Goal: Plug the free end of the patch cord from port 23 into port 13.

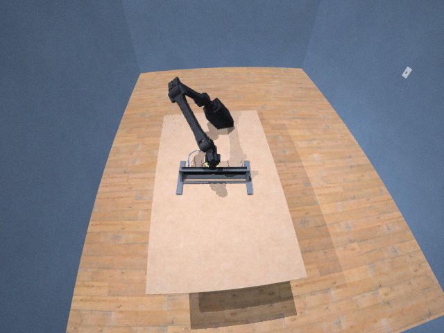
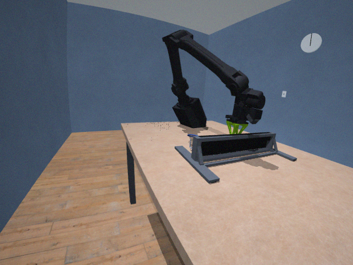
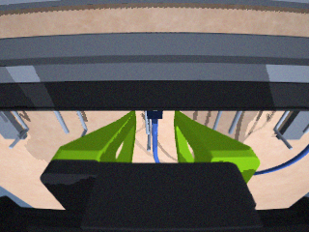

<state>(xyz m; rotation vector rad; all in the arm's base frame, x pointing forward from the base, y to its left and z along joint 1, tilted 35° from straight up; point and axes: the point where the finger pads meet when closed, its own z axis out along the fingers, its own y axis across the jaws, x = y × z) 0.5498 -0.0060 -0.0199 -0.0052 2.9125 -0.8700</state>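
The plug is 20 mm ahead of my hand.
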